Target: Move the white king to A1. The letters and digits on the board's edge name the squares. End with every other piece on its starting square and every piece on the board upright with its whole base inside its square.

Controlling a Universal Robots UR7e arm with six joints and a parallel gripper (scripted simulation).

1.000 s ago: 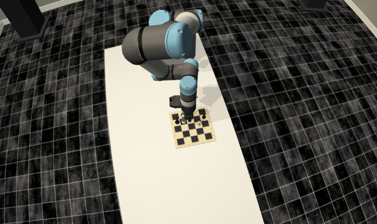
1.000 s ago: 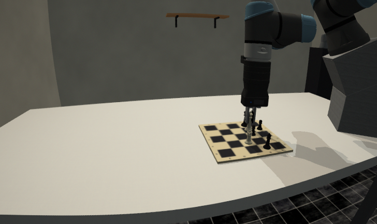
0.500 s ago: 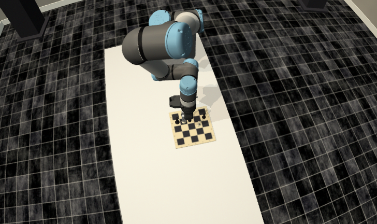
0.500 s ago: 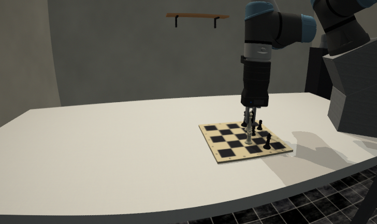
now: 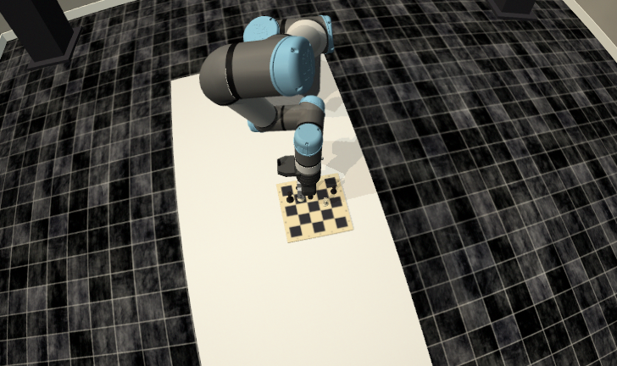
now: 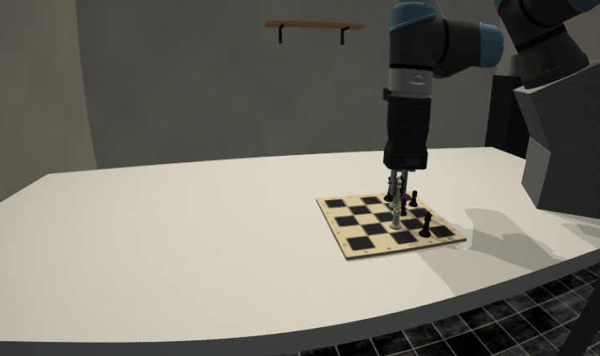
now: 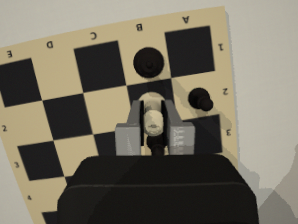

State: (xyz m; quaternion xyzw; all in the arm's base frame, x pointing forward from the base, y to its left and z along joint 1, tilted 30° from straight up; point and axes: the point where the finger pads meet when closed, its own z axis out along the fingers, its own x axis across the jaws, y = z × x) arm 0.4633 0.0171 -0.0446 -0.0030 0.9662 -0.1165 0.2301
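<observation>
My hand is 50 mm above the chessboard, 40 mm to the right of it and 30 mm short of it. From my hand the other things lie so: white king 10 mm below.
</observation>
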